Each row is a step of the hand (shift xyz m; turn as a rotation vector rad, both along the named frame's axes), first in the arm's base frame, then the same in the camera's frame.
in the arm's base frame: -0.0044 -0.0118 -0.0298 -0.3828 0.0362 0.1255
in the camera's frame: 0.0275 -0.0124 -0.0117 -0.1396 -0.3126 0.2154
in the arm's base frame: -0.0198 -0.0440 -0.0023 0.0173 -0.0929 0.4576
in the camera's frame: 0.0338 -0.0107 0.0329 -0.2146 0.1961 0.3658
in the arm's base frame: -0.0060 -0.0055 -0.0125 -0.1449 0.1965 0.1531
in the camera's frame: 0.0116 -0.0089 -0.0029 -0.2605 -0.1152 0.0437
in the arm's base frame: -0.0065 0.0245 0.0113 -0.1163 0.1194 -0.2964
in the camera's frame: -0.0266 -0.0065 -0.0045 0.0842 -0.2344 -0.2315
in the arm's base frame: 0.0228 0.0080 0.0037 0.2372 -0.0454 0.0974
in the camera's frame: -0.0066 0.0207 -0.0113 -0.0059 0.2603 0.0016
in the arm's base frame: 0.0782 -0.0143 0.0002 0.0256 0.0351 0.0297
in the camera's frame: 0.0176 0.0743 -0.0220 -0.0436 0.0274 -0.0108
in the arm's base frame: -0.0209 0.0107 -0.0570 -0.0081 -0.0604 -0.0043
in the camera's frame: 0.0258 -0.0414 -0.0377 0.0487 0.0024 0.0368
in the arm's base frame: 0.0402 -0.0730 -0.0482 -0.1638 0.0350 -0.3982
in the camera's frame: 0.0902 0.0334 -0.0049 0.2094 -0.2982 -0.2320
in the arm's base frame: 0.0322 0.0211 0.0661 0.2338 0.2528 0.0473
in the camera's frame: -0.0551 0.0490 0.0202 -0.2051 0.1833 -0.2125
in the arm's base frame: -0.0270 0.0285 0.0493 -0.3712 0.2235 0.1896
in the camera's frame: -0.0553 -0.0125 0.0274 -0.3237 -0.3144 0.1416
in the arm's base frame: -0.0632 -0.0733 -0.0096 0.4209 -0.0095 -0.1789
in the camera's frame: 0.0573 -0.0475 0.0627 0.1559 0.3234 -0.2835
